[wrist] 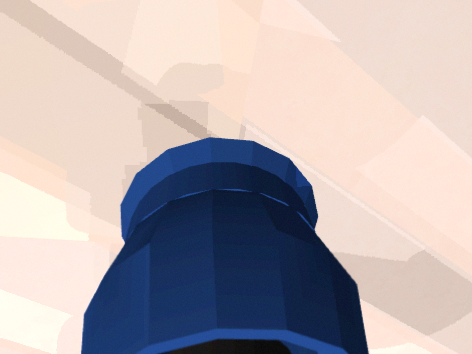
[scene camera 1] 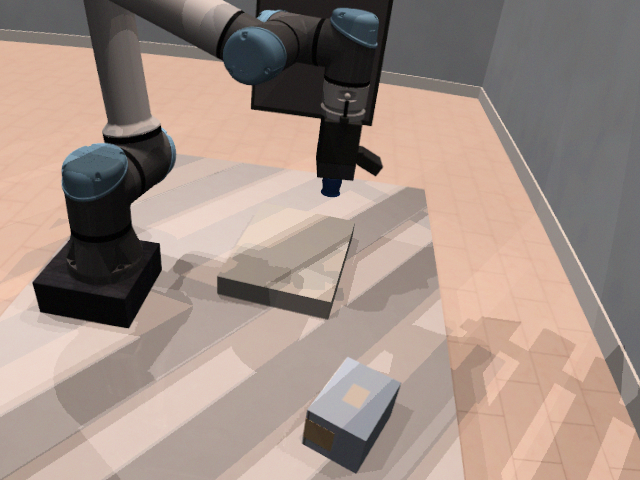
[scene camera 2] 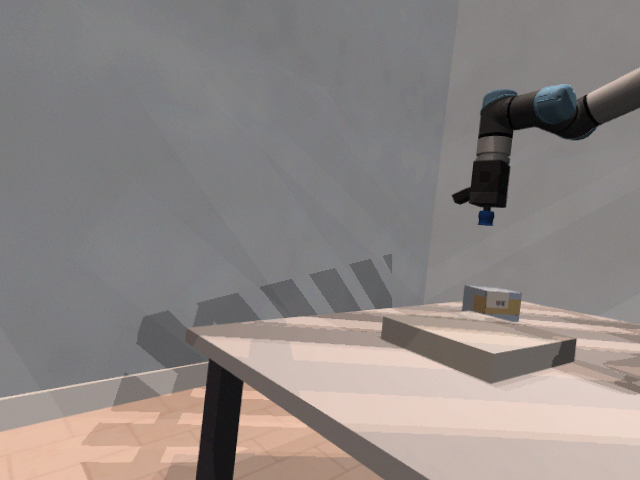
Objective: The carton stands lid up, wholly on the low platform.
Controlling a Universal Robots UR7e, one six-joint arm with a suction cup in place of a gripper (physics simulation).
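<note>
The light blue carton stands upright on the table, apart from the platform. Its upward face bears a beige square in scene view 1; a brown patch shows on one side there, and an orange band with a white printed label in scene view 2. The low grey platform lies flat on the table, with no carton on it. My gripper, a blue suction cup, points down high above the platform's area, open, with nothing attached. The carton does not show in the wrist view.
The arm's black base block stands on the table, left of the platform in scene view 1. A dark panel stands behind the table. The table's right edge runs past the carton in scene view 1.
</note>
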